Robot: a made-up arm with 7 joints. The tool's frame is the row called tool. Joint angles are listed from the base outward. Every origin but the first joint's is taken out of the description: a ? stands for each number. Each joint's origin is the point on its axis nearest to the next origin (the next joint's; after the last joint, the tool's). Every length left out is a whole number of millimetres.
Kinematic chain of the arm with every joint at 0, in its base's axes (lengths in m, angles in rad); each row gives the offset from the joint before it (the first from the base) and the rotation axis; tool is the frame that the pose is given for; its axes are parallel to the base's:
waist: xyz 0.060 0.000 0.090 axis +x
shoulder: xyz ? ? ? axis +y
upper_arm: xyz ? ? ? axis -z
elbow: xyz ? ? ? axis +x
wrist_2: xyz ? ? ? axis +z
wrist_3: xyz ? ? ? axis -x
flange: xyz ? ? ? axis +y
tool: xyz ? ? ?
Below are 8 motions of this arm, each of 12 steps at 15 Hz.
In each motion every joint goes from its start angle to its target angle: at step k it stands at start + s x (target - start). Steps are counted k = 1, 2, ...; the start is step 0. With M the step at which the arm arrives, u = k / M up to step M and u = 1 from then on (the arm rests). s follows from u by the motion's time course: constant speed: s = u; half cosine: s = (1 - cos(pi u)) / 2; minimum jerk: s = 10 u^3 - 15 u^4 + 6 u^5.
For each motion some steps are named. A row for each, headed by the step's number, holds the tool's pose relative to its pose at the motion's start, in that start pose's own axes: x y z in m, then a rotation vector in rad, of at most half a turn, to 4 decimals.
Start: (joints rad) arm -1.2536 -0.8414 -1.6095 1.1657 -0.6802 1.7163 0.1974
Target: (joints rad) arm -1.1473 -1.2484 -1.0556 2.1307 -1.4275 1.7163 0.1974
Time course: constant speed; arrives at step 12
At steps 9, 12:
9: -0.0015 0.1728 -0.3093 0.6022 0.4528 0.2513
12: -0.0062 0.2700 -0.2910 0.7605 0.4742 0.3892

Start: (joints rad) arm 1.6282 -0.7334 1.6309 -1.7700 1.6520 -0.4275 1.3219
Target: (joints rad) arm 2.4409 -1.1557 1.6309 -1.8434 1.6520 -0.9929 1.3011
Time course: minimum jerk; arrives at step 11
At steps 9, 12:
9: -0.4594 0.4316 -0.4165 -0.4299 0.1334 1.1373
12: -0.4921 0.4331 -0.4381 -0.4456 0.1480 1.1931

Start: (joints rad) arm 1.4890 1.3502 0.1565 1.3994 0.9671 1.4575 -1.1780
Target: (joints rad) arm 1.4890 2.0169 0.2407 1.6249 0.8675 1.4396 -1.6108
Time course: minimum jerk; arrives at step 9
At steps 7, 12:
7: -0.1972 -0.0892 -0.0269 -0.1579 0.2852 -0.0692
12: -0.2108 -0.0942 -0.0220 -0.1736 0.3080 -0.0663

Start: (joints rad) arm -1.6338 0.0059 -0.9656 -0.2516 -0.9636 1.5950 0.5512
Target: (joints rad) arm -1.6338 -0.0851 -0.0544 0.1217 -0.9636 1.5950 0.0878
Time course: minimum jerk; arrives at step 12
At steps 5, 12:
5: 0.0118 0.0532 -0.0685 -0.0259 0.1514 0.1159
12: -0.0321 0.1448 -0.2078 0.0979 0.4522 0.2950

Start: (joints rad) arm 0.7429 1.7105 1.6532 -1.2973 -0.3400 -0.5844 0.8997
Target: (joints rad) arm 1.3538 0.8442 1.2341 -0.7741 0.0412 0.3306 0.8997
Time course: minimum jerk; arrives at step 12
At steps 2, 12:
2: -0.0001 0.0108 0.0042 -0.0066 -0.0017 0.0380
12: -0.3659 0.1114 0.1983 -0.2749 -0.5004 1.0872

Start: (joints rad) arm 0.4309 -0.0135 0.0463 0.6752 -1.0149 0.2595 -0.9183
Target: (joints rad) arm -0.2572 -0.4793 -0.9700 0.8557 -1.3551 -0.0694 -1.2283
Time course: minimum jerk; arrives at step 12
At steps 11, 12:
11: 0.3141 0.3037 0.2259 0.1842 -0.7016 0.7509
12: 0.3144 0.3063 0.2281 0.1837 -0.7050 0.7557

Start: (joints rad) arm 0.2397 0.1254 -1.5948 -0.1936 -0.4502 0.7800 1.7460
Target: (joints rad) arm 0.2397 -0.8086 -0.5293 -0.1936 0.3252 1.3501 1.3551
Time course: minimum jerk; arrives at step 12
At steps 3, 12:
3: -0.0432 -0.0490 0.0161 0.0590 -0.0348 -0.1476
12: -0.5277 -0.2804 0.1724 0.4331 -0.1767 -1.3658

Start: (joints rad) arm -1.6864 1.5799 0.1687 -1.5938 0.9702 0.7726 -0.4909
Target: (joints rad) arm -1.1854 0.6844 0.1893 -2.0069 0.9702 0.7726 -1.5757
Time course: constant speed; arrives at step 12
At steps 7, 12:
7: -0.1723 -0.2125 0.0448 -0.4439 -0.2891 -0.1403
12: -0.3944 -0.3091 0.1474 -0.7384 -0.5005 -0.1943

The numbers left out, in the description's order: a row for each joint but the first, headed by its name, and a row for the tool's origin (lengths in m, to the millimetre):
shoulder: 0.000 0.210 0.100
upper_arm: 0.250 0.000 -0.260
elbow: -0.260 0.100 0.000
wrist_2: 0.000 0.090 -0.020
wrist_3: 0.370 -0.030 0.000
flange: 0.000 -0.180 0.070
tool: 0.320 0.000 0.020

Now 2 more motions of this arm.
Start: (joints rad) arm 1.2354 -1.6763 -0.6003 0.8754 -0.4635 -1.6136 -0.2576
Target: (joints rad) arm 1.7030 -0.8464 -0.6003 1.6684 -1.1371 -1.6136 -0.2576
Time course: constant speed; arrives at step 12
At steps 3, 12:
3: -0.1252 -0.1457 0.1915 0.2235 -0.3818 -0.2114
12: -0.8136 -0.4508 -0.0200 0.9712 -1.3356 -1.0333

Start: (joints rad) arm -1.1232 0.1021 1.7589 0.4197 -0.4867 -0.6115 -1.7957
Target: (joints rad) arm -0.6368 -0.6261 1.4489 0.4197 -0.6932 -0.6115 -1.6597
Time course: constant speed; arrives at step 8
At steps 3, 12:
3: 0.0349 0.0600 0.0293 -0.2586 0.2860 -0.0414
12: 0.0631 0.1756 0.0722 -0.7217 0.6633 -0.1792

